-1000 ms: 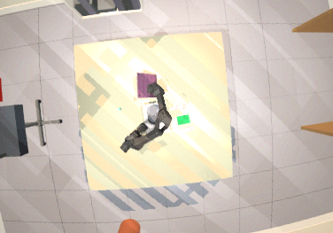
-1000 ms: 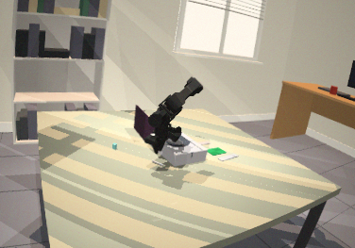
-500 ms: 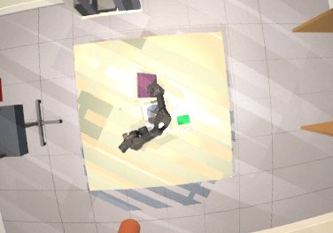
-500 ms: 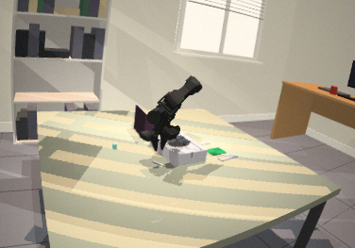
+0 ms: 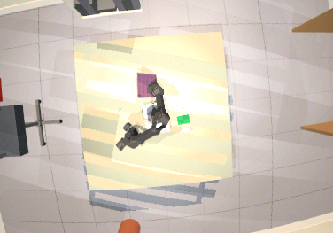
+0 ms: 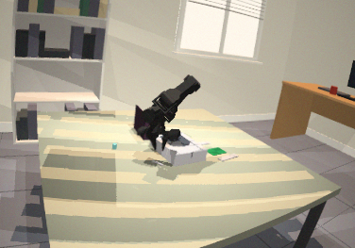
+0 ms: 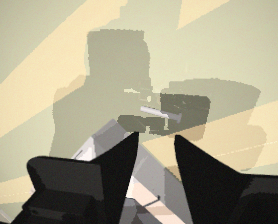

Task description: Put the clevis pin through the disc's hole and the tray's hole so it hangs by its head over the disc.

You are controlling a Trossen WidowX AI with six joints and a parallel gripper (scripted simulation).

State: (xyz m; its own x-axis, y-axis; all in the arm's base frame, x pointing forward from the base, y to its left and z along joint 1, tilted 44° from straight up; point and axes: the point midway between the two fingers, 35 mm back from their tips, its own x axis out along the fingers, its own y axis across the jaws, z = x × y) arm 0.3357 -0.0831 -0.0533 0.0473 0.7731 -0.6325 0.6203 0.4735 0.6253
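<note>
The steel clevis pin is 60 mm below my gripper tip. Also, from my gripper tip: small cyan cube (170 mm to the right, 170 mm behind, 60 mm below); rimmed tray (140 mm to the left, 110 mm behind, 30 mm below); grey aluminium disc (140 mm behind, 130 mm to the left, 10 mm below).
</note>
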